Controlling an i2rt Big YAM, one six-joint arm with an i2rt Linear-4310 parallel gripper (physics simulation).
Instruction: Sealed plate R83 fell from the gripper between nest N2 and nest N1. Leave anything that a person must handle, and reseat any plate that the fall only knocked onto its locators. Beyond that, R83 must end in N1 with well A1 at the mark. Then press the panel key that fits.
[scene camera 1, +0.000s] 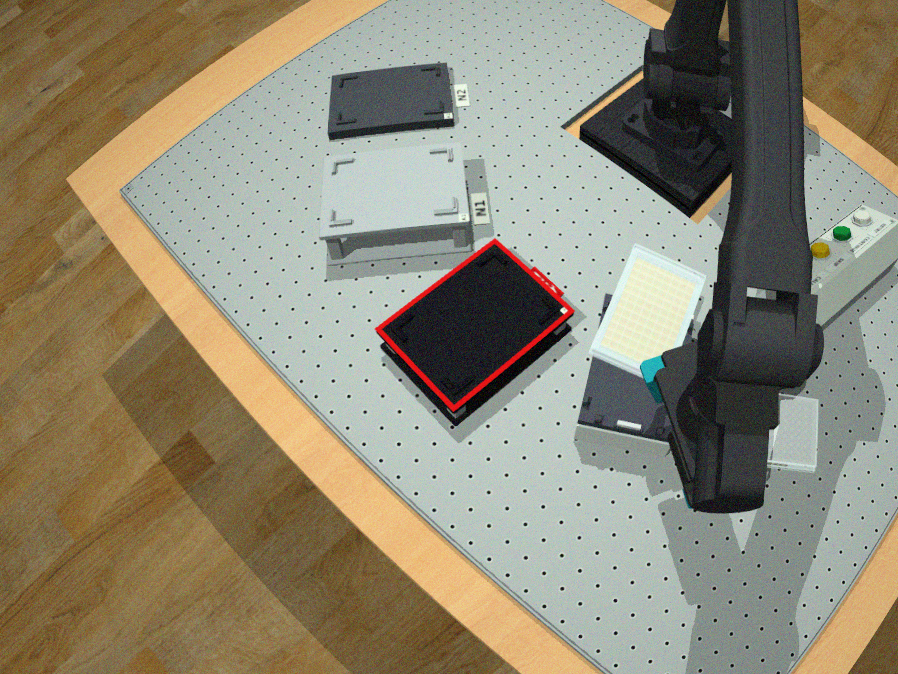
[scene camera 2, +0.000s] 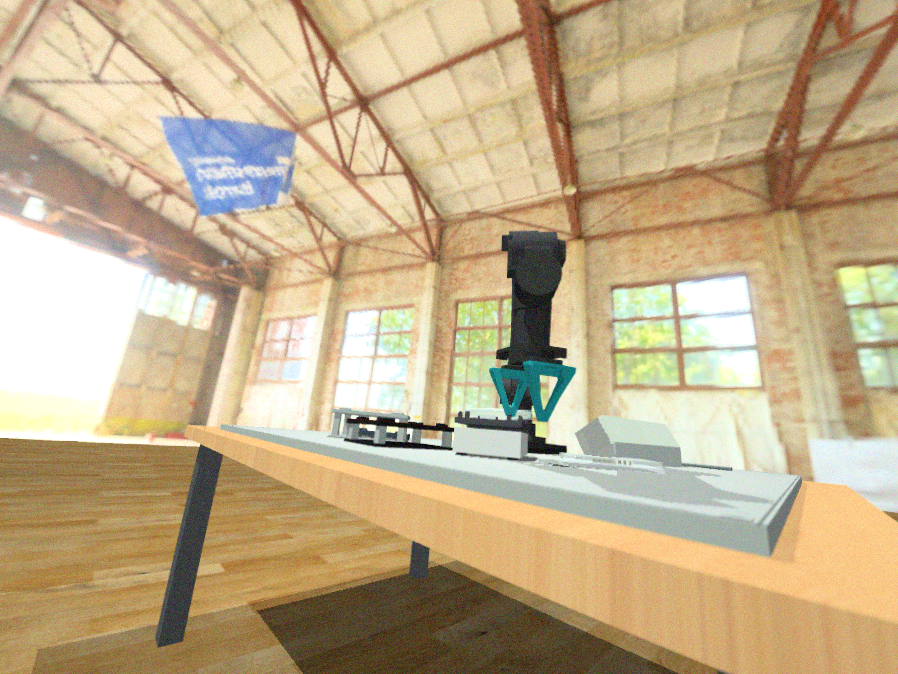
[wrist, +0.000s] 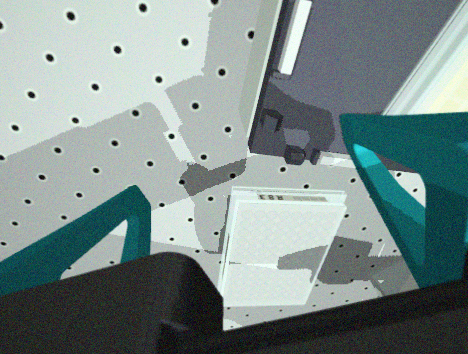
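Seen in the pictures: gripper, between the fingertips: (scene camera 1: 679, 445) (scene camera 2: 524, 418) (wrist: 236, 164); arm's base, origin of its link: (scene camera 1: 673, 135).
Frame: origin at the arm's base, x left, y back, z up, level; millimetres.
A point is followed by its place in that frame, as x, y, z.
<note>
Clear plate R83 (scene camera 1: 797, 435) {339, -259, -7} (wrist: 280, 240) {286, -283, -7} lies on the perforated board beside a dark-topped nest (scene camera 1: 623, 395) {152, -364, 33} (wrist: 320, 65) {176, -371, 34}; its A1 corner is not readable. A yellowish plate (scene camera 1: 649, 308) {123, -282, 57} rests on that nest, skewed and overhanging its far end. My gripper (scene camera 1: 670, 438) {229, -373, 37} (scene camera 2: 528, 416) {229, -373, 37} (wrist: 236, 164) {229, -373, 37} is open and empty, low over the nest's near end. One finger overlaps the yellowish plate's near end in scene camera 1; contact is unclear. Light grey raised nest N1 (scene camera 1: 395, 192) {-181, -325, 38} and low dark nest N2 (scene camera 1: 391, 97) {-330, -184, -4} hold no plate. The key panel (scene camera 1: 841, 290) {297, -89, 39} (scene camera 2: 638, 438) {306, -85, 26} is partly hidden by my arm.
A black stand with a red border (scene camera 1: 471, 326) {-15, -394, 19} stands between N1 and the dark-topped nest. Yellow (scene camera 1: 819, 250) {249, -68, 50}, green (scene camera 1: 841, 232) {263, -18, 49} and white (scene camera 1: 861, 215) {277, 32, 48} keys show on the panel; their labels are unreadable. My arm's base (scene camera 1: 663, 145) {5, -41, 17} stands behind.
</note>
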